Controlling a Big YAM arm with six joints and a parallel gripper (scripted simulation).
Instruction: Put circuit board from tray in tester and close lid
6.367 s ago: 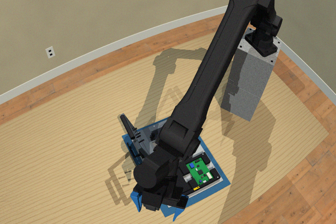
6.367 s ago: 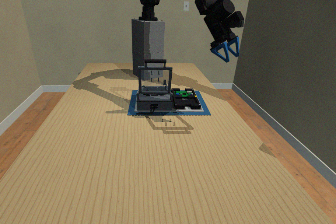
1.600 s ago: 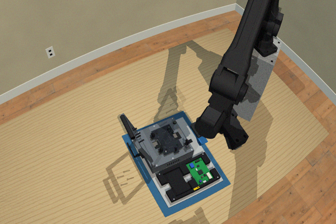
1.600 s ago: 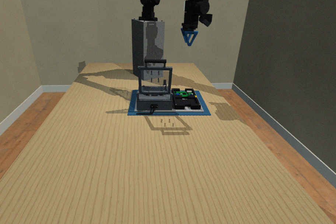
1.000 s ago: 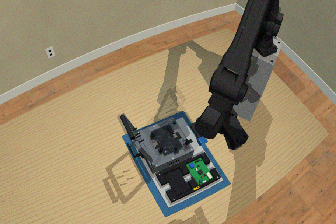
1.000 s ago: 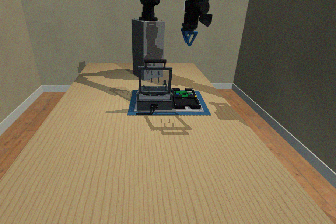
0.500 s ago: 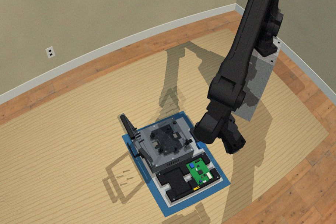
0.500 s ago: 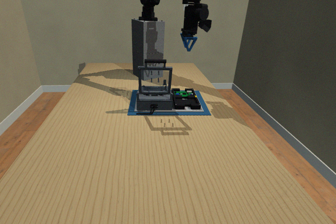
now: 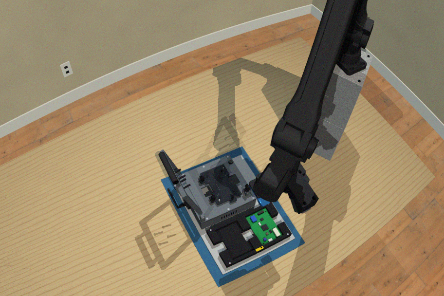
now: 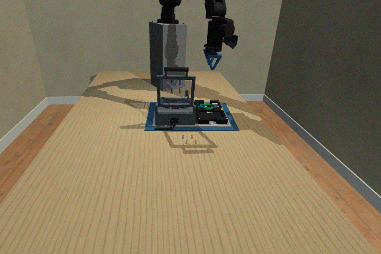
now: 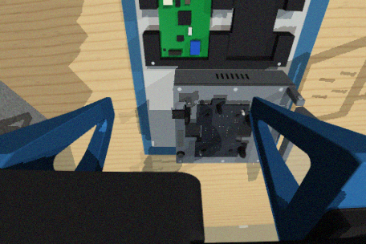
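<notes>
My hand is 21 cm above the green circuit board. From my hand the other things lie so: grey tester: 14 cm to the right, 12 cm below, 9 cm ahead; then black latch hook: 14 cm below, 11 cm to the right; then lid: 18 cm to the right, 18 cm ahead, 5 cm below.
</notes>
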